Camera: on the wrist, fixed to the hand. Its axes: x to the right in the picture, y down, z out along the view.
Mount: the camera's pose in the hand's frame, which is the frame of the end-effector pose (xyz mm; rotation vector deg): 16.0 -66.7 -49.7 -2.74 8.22 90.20
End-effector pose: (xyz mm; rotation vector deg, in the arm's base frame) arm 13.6 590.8 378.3 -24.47 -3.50 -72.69
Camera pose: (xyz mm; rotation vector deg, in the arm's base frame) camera -53.1 543.8 355.5 -16.02 21.26 14.82
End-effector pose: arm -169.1 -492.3 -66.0 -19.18 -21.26 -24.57
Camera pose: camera -172.5 -574.2 -87.5 -30.63 6.55 61.80
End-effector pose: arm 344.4 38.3 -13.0 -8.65 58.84 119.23
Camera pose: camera 369.1 36.3 -94.0 -27.49 -50.24 -129.41
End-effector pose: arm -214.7 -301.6 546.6 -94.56 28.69 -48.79
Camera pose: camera -249.6 -328.4 619.0 -43.65 90.90 14.26
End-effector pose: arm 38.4 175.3 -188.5 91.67 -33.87 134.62
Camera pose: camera 18.6 256.8 -176.5 -26.43 76.01 -95.91
